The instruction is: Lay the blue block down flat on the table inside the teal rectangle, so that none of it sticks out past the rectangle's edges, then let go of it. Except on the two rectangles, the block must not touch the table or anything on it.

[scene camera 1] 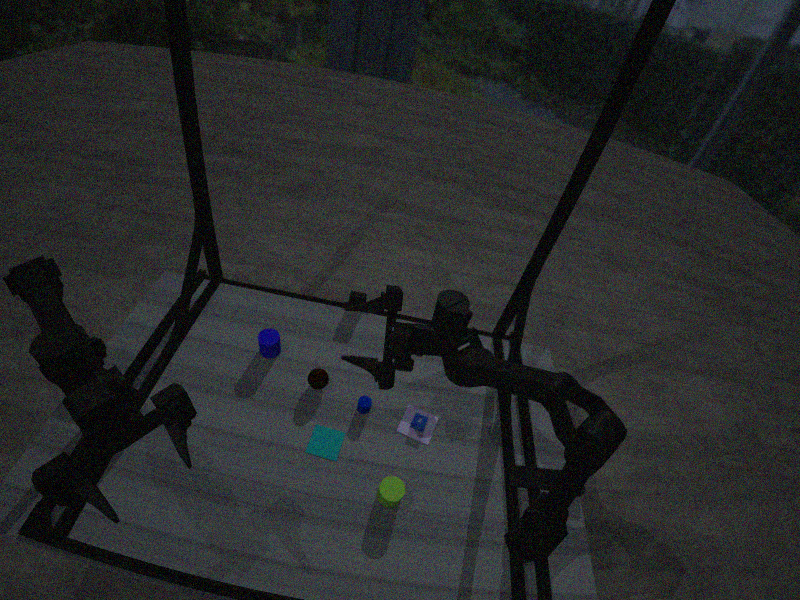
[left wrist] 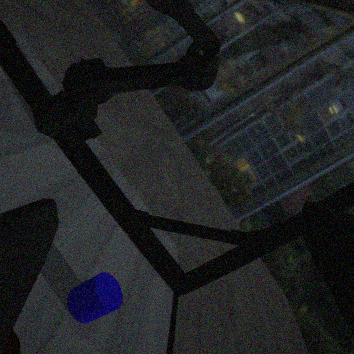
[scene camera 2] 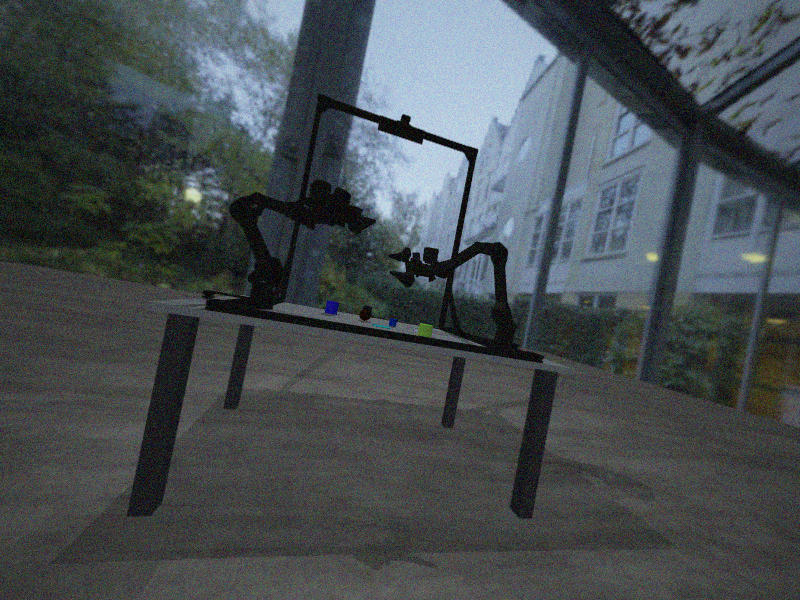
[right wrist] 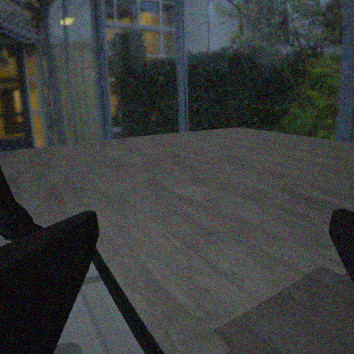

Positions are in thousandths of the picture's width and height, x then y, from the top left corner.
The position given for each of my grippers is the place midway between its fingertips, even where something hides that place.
My left gripper (scene camera 1: 428, 556) is open and holds nothing. My right gripper (scene camera 1: 193, 822) is open and holds nothing. Further things: a teal rectangle (scene camera 1: 407, 738) and a pale lilac rectangle (scene camera 1: 506, 712).
My left gripper shows as well in the left wrist view (left wrist: 513, 600) and in scene camera 2 (scene camera 2: 487, 439). My right gripper also shows in scene camera 2 (scene camera 2: 462, 361) and in the right wrist view (right wrist: 606, 629).
